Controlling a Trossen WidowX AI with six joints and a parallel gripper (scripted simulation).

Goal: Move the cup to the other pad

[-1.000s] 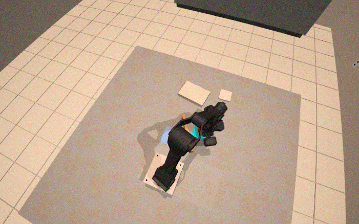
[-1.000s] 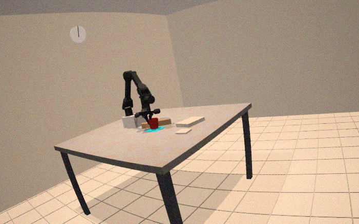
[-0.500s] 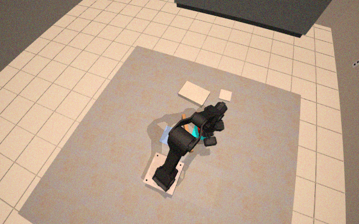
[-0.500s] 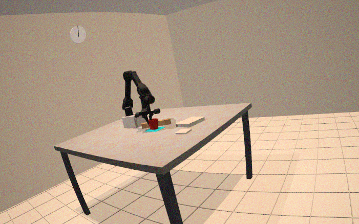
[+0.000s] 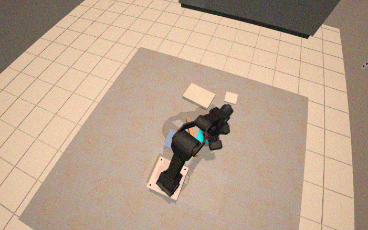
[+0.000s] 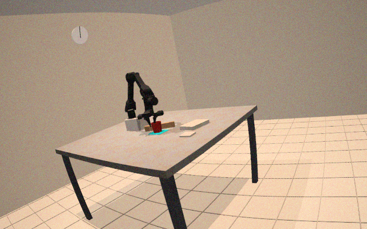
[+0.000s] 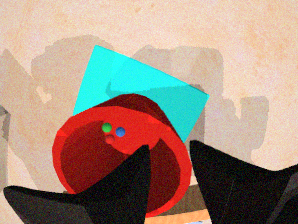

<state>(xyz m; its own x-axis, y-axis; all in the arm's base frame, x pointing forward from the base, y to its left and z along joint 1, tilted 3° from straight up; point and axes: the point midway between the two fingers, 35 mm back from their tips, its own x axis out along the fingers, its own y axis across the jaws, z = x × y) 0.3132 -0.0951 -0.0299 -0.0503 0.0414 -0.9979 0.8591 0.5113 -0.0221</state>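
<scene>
The red cup lies 3 cm ahead of my gripper tip, 1 cm to the left of it and 1 cm below it. From my gripper tip the other things lie so: pale blue pad 18 cm to the left, 8 cm behind, 6 cm below; wooden bar 10 cm to the left, 4 cm below, 2 cm behind; cyan pad 6 cm below, 3 cm ahead, 1 cm to the left.
</scene>
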